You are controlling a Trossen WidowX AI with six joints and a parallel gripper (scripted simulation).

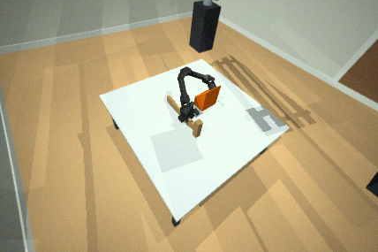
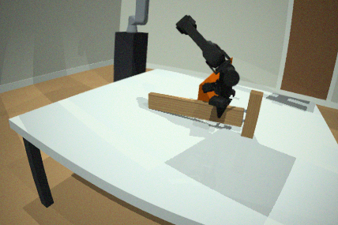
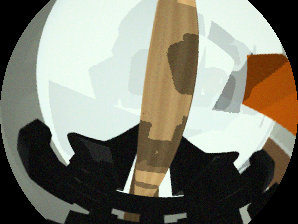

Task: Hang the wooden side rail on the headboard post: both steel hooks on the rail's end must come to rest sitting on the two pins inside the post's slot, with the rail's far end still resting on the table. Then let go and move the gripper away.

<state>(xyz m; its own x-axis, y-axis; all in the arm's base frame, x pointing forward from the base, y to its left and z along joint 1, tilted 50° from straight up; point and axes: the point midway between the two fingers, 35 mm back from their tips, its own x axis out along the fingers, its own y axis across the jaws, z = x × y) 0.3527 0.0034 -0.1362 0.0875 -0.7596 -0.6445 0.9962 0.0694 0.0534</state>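
Now: gripper tip 130 mm to the right of the headboard post and 40 mm below it.
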